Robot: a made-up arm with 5 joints.
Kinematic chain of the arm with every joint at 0, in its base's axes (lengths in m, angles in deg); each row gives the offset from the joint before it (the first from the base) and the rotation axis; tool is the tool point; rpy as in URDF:
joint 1: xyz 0.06 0 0.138 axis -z
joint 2: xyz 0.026 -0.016 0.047 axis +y
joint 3: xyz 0.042 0 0.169 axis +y
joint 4: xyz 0.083 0 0.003 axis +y
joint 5: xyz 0.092 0.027 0 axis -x
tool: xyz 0 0 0 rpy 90 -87.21 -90
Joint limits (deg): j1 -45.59..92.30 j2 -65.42..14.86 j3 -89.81..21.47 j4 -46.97..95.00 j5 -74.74..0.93
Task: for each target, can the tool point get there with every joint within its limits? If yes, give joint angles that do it. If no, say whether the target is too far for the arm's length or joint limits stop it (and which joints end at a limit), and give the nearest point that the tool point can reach.
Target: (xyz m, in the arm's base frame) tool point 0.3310 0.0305 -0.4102
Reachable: no: too far | nearest point 0.2499 0.0214 0.1996 | short by 0.615 m
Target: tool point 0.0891 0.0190 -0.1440
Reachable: no: joint limits stop it (at a limit: joint 2, joint 3) | nearest point 0.1857 0.0820 0.2035 | short by 0.366 m
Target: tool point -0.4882 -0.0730 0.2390
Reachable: no: too far | nearest point -0.2142 -0.0365 0.3044 | short by 0.284 m
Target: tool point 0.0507 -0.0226 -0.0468
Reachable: no: joint limits stop it (at a limit: joint 1, joint 2, joint 3) | nearest point 0.0654 -0.1404 0.2073 | short by 0.280 m
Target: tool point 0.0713 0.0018 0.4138
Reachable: yes | joints 65.22 -58.84 -21.52 65.82 -6.72
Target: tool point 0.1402 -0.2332 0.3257
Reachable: yes | joints 73.57 8.27 -27.25 52.15 -45.13
